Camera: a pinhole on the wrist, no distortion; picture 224 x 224 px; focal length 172.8 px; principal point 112.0 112.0 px. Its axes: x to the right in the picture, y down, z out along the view. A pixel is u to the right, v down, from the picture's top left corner.
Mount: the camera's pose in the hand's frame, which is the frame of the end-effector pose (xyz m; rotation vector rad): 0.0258 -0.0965 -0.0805 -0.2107 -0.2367 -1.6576
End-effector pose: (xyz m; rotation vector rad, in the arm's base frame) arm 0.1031 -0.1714 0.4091 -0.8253 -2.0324 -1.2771
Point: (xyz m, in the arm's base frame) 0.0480 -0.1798 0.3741
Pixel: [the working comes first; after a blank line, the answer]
In the camera's frame: -0.0032 -0.0192 0.0994

106 79
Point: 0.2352 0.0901 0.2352
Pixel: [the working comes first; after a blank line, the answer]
In the camera's frame: -0.0640 -0.1969 0.4026

85 27
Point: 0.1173 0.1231 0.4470
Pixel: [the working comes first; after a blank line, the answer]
In the camera's frame: -0.1321 0.0375 0.3858

53 129
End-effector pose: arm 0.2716 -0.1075 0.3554 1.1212 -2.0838 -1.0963
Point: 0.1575 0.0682 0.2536
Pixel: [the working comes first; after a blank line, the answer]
In the camera's frame: -0.0189 -0.1256 0.3121

102 42
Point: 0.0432 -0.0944 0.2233
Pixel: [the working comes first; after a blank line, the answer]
In the camera's frame: 0.0002 0.0730 0.3368

112 149
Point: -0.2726 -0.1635 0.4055
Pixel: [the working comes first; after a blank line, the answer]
In the camera's frame: -0.2466 0.2850 0.5152

29 208
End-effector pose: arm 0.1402 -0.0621 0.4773 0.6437 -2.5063 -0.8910
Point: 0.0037 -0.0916 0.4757
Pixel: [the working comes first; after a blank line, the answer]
In the camera's frame: -0.0812 0.0936 0.1628

26 211
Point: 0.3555 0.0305 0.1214
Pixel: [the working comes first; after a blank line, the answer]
In the camera's frame: 0.2386 -0.3044 0.2222

outside the picture
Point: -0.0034 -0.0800 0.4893
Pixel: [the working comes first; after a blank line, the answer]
In the camera's frame: -0.0998 0.0942 0.1676

9 209
